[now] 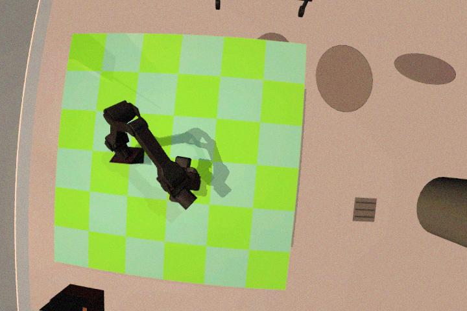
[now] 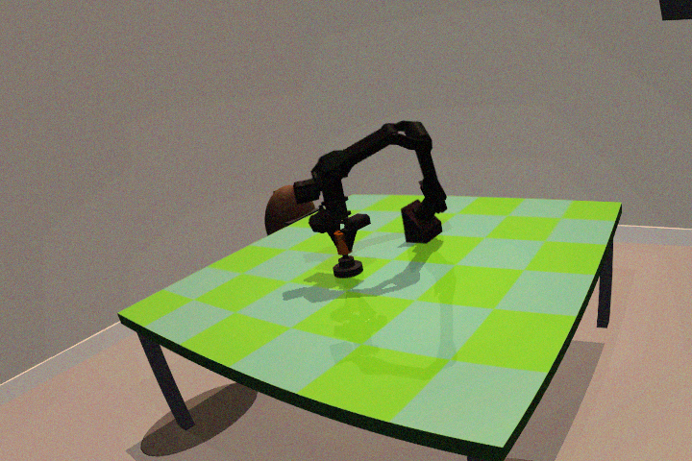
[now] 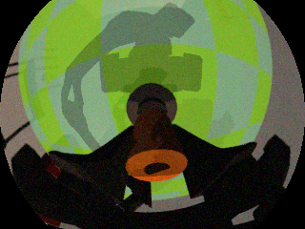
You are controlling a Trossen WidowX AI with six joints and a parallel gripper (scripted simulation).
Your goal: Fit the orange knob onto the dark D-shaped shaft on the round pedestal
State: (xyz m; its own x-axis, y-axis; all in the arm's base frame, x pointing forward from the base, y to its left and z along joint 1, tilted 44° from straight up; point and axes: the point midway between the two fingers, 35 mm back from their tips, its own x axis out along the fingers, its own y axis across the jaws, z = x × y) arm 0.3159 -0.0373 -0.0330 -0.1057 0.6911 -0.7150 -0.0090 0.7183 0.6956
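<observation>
Now: the orange knob 20 mm above my gripper tip. The rest, counted from my gripper tip: dark round pedestal 40 mm below.
</observation>
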